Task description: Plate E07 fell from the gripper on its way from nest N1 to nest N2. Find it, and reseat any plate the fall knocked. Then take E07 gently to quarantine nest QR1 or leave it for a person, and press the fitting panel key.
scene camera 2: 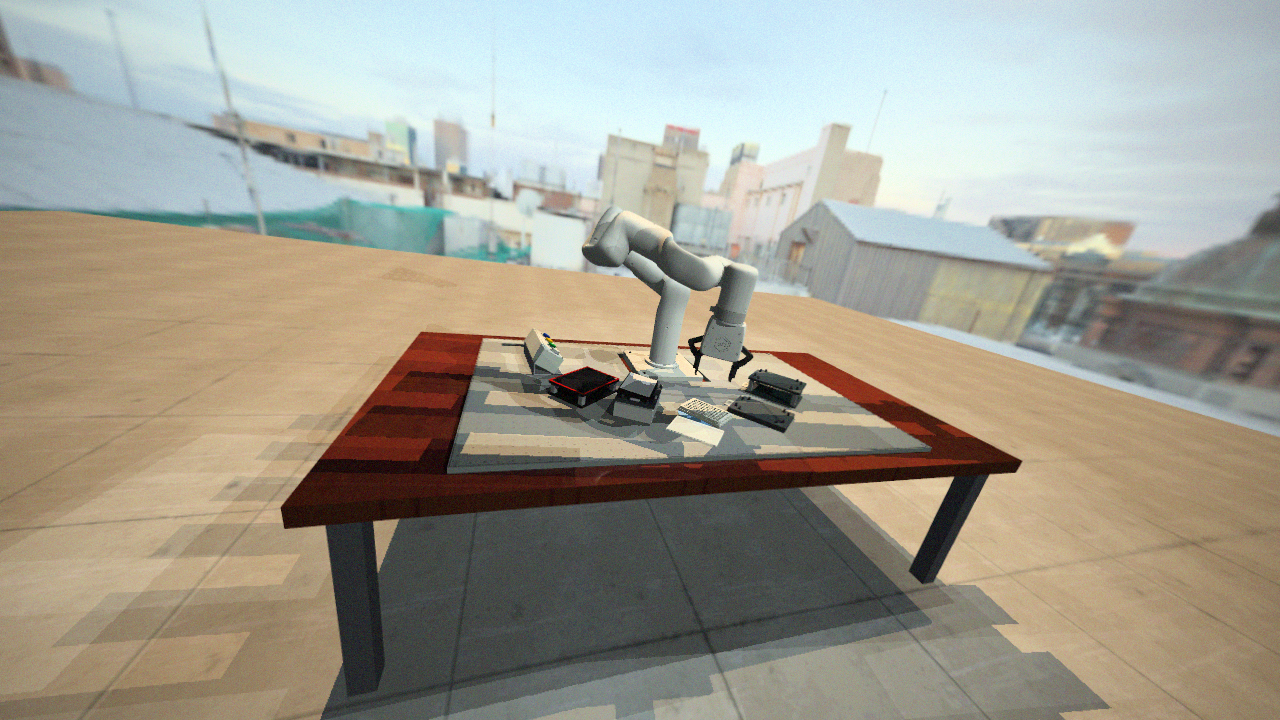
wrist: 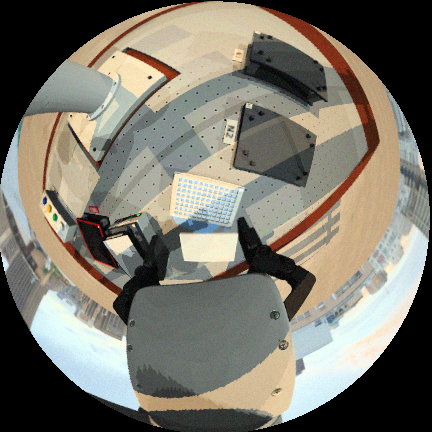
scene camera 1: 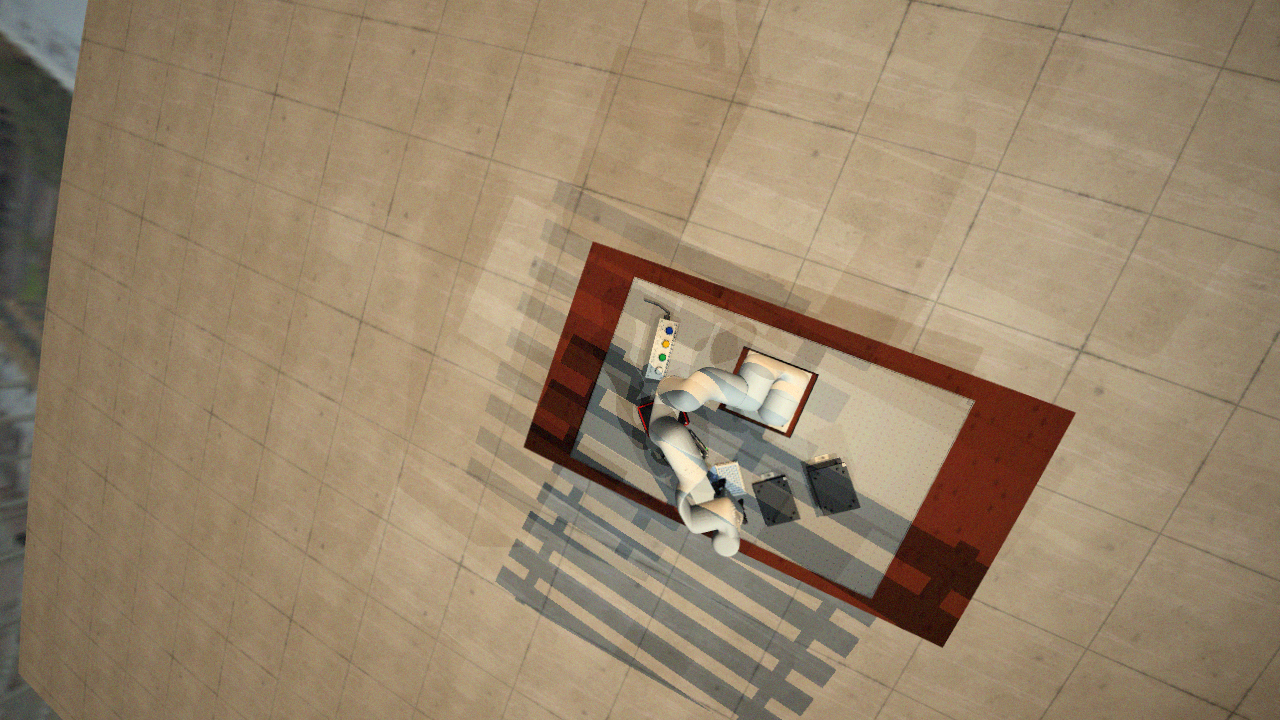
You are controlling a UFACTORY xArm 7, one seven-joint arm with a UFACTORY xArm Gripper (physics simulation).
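Places are measured from the arm's base along level axes (x ahead, y left, z up), in metres.
Pixels of known places: gripper, fingertip midpoint: (scene camera 2: pixel 712 375) (wrist: pixel 198 236) (scene camera 1: pixel 730 490); arm's base, link origin: (scene camera 2: pixel 661 362) (wrist: pixel 99 94).
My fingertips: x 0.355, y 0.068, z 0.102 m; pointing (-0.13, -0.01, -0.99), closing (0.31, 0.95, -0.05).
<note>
For each thing: its top centre in the pictures, then the offset to it from my fingertips. "*": a spot on its surface instead.
- white well plate with blue wells, top centre: (wrist: pixel 204 201) (scene camera 2: pixel 706 409) (scene camera 1: pixel 730 480) 0.002 m ahead, 0.002 m left, 0.102 m down
- nest N2, top centre: (wrist: pixel 285 146) (scene camera 2: pixel 762 407) (scene camera 1: pixel 776 503) 0.026 m back, 0.178 m left, 0.092 m down
- blue patch, surface spot: (wrist: pixel 205 226) * 0.055 m ahead, 0.027 m right, 0.115 m down
- flat pale rectangle, surface spot: (wrist: pixel 209 247) (scene camera 2: pixel 697 429) * 0.105 m ahead, 0.047 m right, 0.108 m down
- Nest N1, top centre: (scene camera 2: pixel 778 377) (scene camera 1: pixel 835 491) 0.188 m back, 0.291 m left, 0.052 m down
- red-edged black nest, top centre: (scene camera 2: pixel 585 377) (wrist: pixel 94 246) (scene camera 1: pixel 662 416) 0.068 m back, 0.334 m right, 0.070 m down
- key panel, top centre: (scene camera 2: pixel 543 337) (scene camera 1: pixel 657 349) (wrist: pixel 48 219) 0.273 m back, 0.477 m right, 0.032 m down
- grey-white device, surface spot: (scene camera 2: pixel 637 400) * 0.077 m ahead, 0.203 m right, 0.057 m down
A white well plate with blue wells (scene camera 1: pixel 731 476) (scene camera 2: pixel 705 411) (wrist: pixel 206 200), its label unreadable, lies on the board beside nest N2 (scene camera 1: pixel 776 499) (scene camera 2: pixel 761 413) (wrist: pixel 275 145). A blue patch (wrist: pixel 205 226) and a flat pale rectangle (scene camera 2: pixel 695 430) (wrist: pixel 209 247) lie beside it. Nest N1 (scene camera 1: pixel 833 486) (scene camera 2: pixel 775 385) (wrist: pixel 287 62) is dark and taller than N2. The red-edged black nest (scene camera 2: pixel 584 381) (wrist: pixel 97 242) stands near the key panel (scene camera 1: pixel 663 347) (scene camera 2: pixel 543 351) (wrist: pixel 59 216), partly hidden by my arm in scene camera 1. My gripper (scene camera 2: pixel 715 374) (wrist: pixel 198 236) is open and empty, above the board near the plate.
A grey-white device (scene camera 2: pixel 637 400) with a green light stands between the red-edged nest and the plate. The arm's base plate (scene camera 2: pixel 680 368) (wrist: pixel 135 75) is mounted behind them. A red-brown table border (scene camera 1: pixel 948 537) (scene camera 2: pixel 375 429) surrounds the perforated board.
</note>
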